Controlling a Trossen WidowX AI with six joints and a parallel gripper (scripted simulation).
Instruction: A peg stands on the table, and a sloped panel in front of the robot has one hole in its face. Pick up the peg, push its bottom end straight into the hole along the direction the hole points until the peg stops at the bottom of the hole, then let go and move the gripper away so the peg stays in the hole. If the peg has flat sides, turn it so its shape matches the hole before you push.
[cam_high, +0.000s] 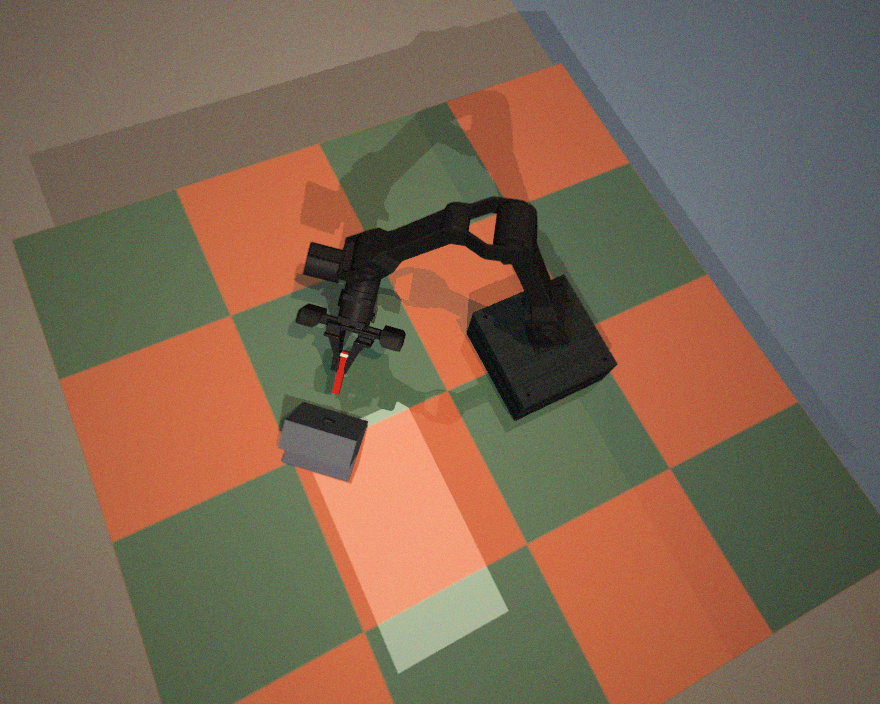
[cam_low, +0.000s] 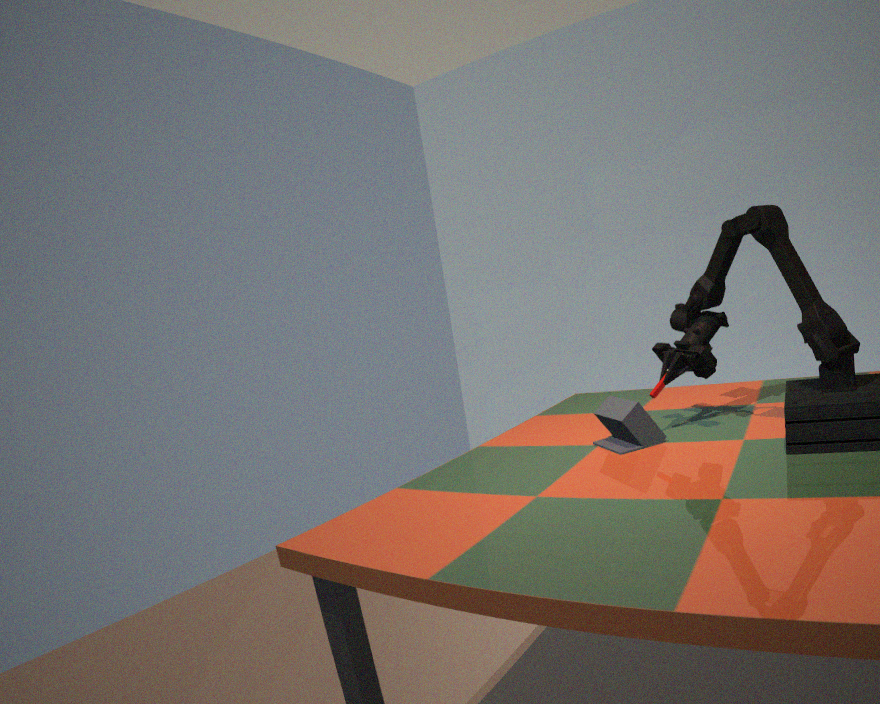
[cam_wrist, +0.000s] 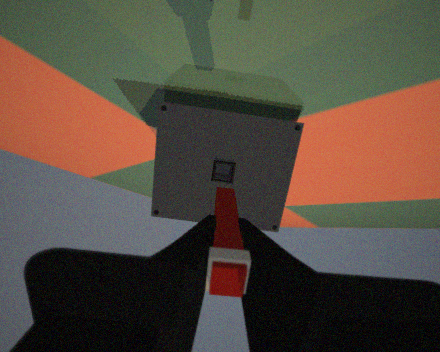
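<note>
The grey sloped panel is 60 mm ahead of my gripper tip, 80 mm to the left of it and 70 mm below it. Round my gripper tip: red square peg (10 mm behind, 10 mm to the right, 10 mm above).
</note>
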